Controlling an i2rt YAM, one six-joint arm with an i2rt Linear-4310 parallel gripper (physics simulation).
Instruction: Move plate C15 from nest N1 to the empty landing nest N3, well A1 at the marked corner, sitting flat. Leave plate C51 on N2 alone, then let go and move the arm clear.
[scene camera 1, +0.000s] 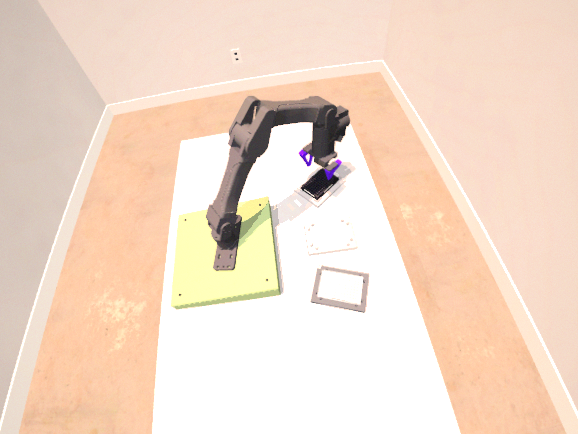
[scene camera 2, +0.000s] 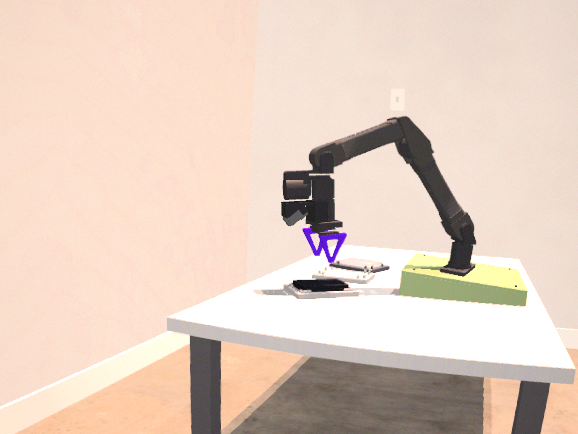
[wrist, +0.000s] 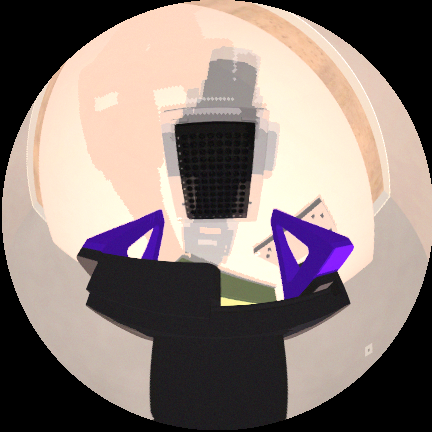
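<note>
A black plate with many round wells (scene camera 1: 318, 187) (scene camera 2: 320, 285) (wrist: 216, 170) sits on a white nest (scene camera 1: 318, 202) (scene camera 2: 325, 295). My gripper (scene camera 1: 319, 171) (scene camera 2: 324, 258) (wrist: 217, 214) is open and empty above this plate, apart from it. In the wrist view the plate's long sides run nearly straight up the picture, ahead of the gap between the purple fingers. A second white nest (scene camera 1: 330, 239) (scene camera 2: 342, 275) (wrist: 320, 212) with small pegs bears no plate. A white plate (scene camera 1: 340, 287) (scene camera 2: 356, 263) lies in a grey nest (scene camera 1: 340, 304) (scene camera 2: 382, 268). Plate labels and the corner mark cannot be read.
The arm stands on a yellow-green base block (scene camera 1: 200, 277) (scene camera 2: 462, 289) beside the nests on the white table (scene camera 1: 295, 370) (scene camera 2: 400, 335). The plateless nest lies between the other two. The arm's shadow falls around the black plate's nest.
</note>
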